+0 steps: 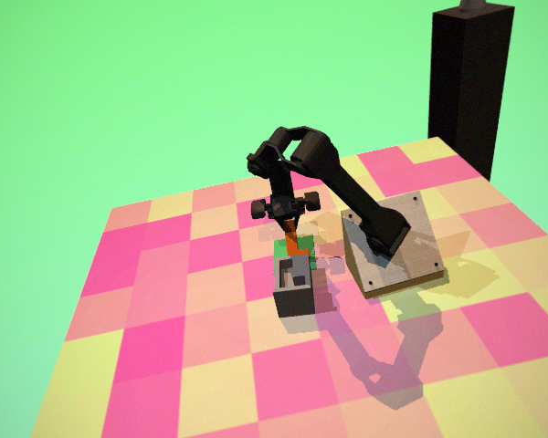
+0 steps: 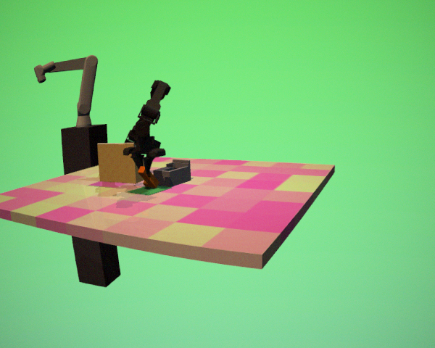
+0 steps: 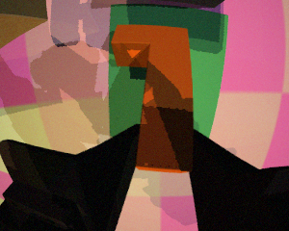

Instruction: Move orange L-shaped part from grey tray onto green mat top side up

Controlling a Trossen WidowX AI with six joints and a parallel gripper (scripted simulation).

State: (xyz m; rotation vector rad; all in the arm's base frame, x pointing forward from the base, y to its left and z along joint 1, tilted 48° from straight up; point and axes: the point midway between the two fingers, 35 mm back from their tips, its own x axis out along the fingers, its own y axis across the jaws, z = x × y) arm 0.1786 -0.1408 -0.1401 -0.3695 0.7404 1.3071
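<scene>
My gripper tip is now 40 mm to the right of the orange L-shaped part and 30 mm above it. From my gripper tip the other things lie so: green mat: 10 mm ahead, 20 mm to the left, 90 mm below.
</scene>
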